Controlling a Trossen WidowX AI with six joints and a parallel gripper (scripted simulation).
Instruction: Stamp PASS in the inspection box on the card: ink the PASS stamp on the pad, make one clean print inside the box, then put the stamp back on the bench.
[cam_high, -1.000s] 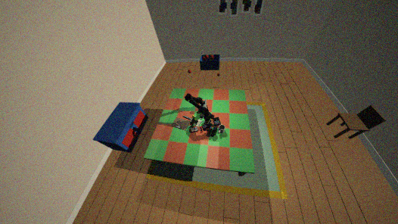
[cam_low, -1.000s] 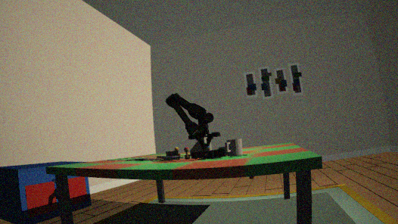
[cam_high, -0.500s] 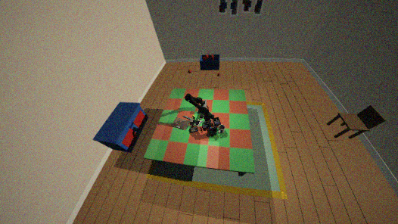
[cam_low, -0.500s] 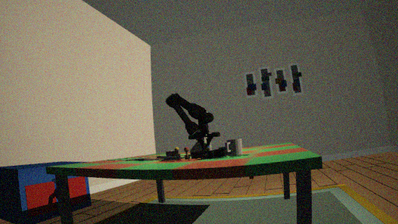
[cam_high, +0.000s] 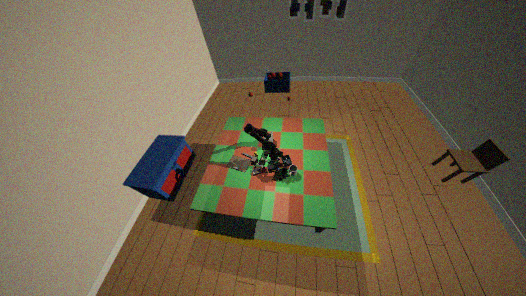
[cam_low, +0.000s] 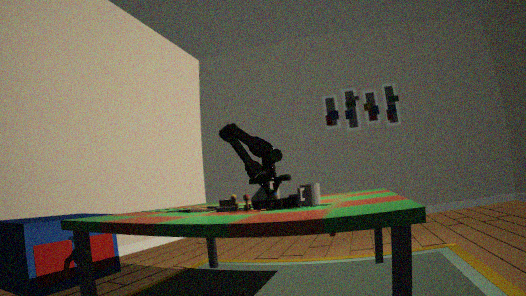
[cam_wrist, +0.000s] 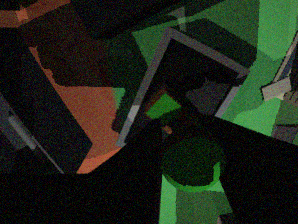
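The beige card is 130 mm to the right of my gripper tip, 40 mm below it and 20 mm ahead of it.
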